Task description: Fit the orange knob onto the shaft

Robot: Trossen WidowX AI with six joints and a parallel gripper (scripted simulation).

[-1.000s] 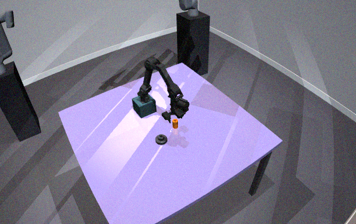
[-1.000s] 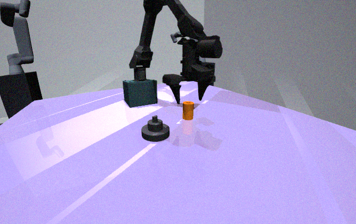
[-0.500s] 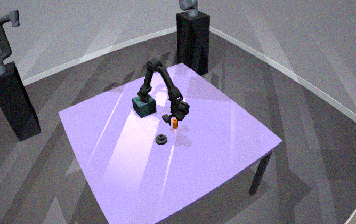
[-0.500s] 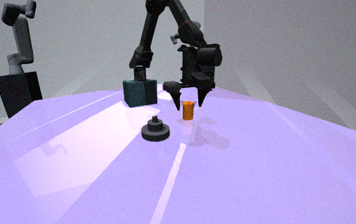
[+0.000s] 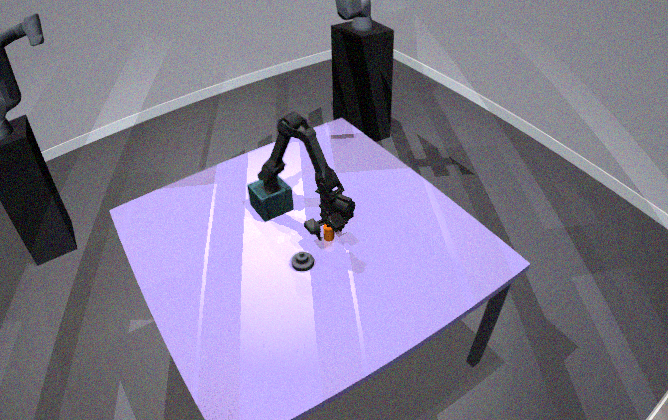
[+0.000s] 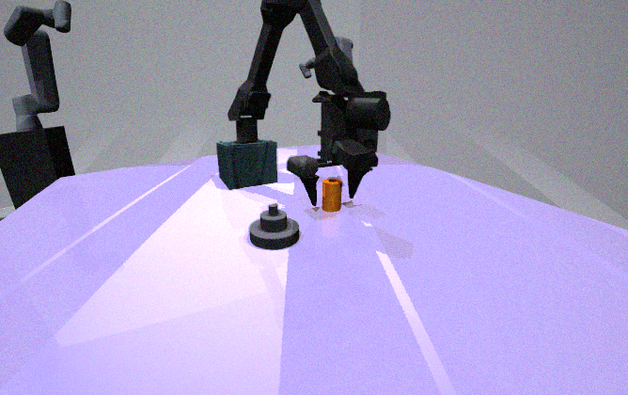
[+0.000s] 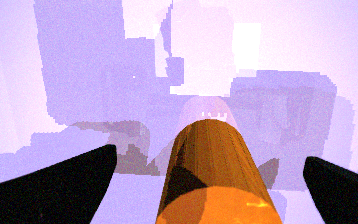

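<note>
Right now the dark round pedestal is 15 cm to the right of my gripper tip, 6 cm ahead of it and 1 cm above it. From my gripper tip the other things lie so: orange knob: 1 cm behind, 1 cm above.
</note>
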